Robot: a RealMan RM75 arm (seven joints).
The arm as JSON. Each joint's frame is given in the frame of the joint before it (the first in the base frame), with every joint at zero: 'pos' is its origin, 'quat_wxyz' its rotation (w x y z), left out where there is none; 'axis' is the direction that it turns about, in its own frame. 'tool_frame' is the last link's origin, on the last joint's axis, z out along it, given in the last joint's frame.
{
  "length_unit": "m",
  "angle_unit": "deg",
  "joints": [
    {
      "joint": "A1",
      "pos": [
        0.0,
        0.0,
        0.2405
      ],
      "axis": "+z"
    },
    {
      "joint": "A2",
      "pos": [
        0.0,
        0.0,
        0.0
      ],
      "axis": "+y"
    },
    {
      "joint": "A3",
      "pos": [
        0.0,
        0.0,
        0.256
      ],
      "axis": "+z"
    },
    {
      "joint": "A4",
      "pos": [
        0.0,
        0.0,
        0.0
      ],
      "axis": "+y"
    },
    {
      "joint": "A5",
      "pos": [
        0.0,
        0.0,
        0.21
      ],
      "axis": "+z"
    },
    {
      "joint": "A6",
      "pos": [
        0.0,
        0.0,
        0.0
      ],
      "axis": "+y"
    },
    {
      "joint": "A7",
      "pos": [
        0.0,
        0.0,
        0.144
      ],
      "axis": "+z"
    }
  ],
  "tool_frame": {
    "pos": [
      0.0,
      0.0,
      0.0
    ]
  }
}
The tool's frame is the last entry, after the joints.
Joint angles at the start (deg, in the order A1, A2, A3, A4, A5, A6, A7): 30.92, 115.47, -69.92, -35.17, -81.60, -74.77, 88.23
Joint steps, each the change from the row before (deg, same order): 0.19, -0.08, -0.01, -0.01, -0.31, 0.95, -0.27; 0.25, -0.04, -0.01, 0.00, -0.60, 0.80, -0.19; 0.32, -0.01, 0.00, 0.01, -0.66, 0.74, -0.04; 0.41, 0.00, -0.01, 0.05, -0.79, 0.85, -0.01; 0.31, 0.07, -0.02, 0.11, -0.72, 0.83, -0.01; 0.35, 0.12, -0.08, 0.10, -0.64, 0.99, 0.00; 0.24, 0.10, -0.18, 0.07, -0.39, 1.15, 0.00; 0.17, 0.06, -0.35, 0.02, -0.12, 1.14, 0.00; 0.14, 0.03, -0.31, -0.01, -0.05, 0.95, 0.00; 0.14, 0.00, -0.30, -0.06, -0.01, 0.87, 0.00
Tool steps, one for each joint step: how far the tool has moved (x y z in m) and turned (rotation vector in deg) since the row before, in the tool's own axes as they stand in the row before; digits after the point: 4 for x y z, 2 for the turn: -0.0005, -0.0026, 0.0004, 0.87, 0.36, -0.56; 0.0000, -0.0020, 0.0009, 0.65, 0.61, -0.58; -0.0002, -0.0017, 0.0013, 0.53, 0.64, -0.49; -0.0003, -0.0019, 0.0018, 0.58, 0.76, -0.54; 0.0006, -0.0015, 0.0018, 0.57, 0.70, -0.36; 0.0003, -0.0015, 0.0023, 0.64, 0.64, -0.36; 0.0004, -0.0018, 0.0019, 0.82, 0.50, -0.26; 0.0002, -0.0017, 0.0017, 0.79, 0.38, -0.23; -0.0001, -0.0014, 0.0013, 0.66, 0.28, -0.22; -0.0005, -0.0014, 0.0012, 0.61, 0.22, -0.26
